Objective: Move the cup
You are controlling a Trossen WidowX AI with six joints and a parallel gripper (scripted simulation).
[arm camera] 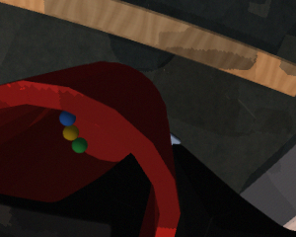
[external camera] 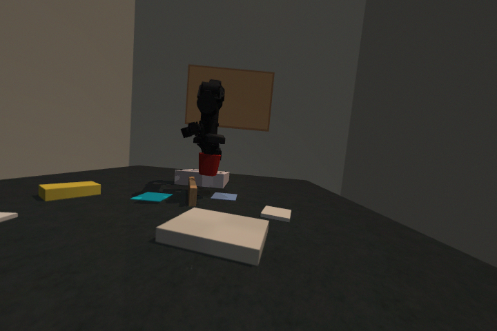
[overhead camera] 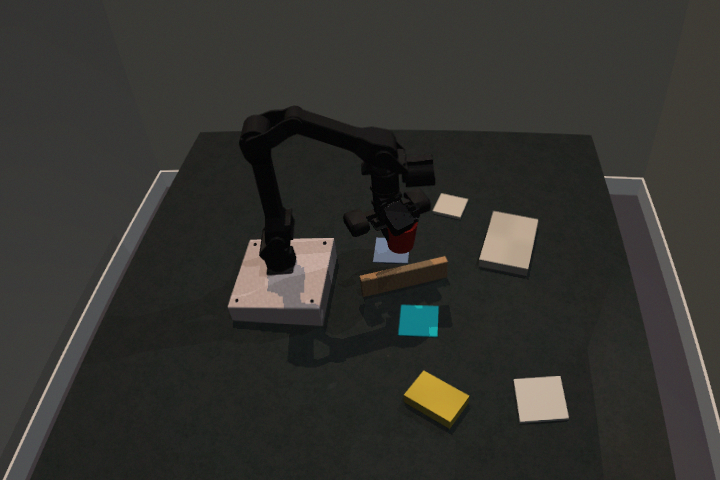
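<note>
My gripper tip is 3 cm short of the wooden block, 4 cm to the left of it and 10 cm above it. Also, from my gripper tip: red cup 3 cm ahead, 1 cm to the left; then pale blue pad 8 cm to the left, 12 cm below; then yellow block 9 cm ahead, 36 cm to the right, 10 cm below.
</note>
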